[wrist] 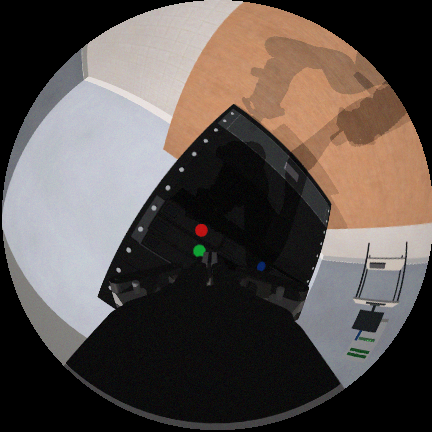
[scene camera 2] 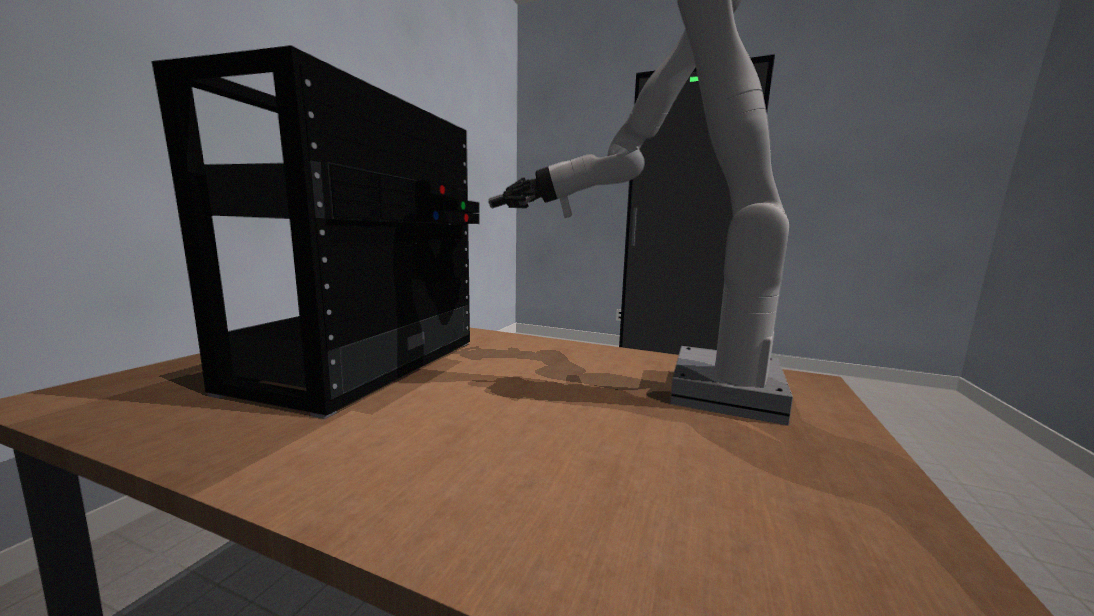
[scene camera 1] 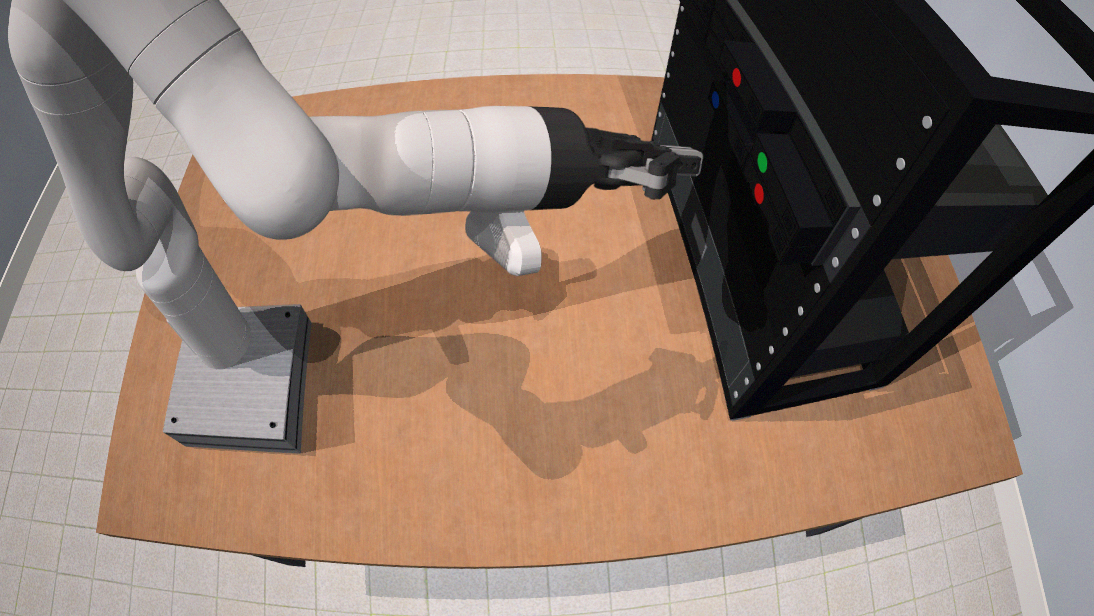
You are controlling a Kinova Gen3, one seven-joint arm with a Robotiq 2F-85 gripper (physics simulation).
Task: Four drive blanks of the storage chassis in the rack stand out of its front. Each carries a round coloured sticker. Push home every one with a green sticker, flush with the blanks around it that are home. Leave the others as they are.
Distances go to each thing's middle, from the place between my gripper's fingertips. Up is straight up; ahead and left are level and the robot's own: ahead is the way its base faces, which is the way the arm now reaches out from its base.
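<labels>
There is the black rack (scene camera 1: 899,125), and my gripper is 100 mm above it, 200 mm to the right of it and 210 mm short of it.
</labels>
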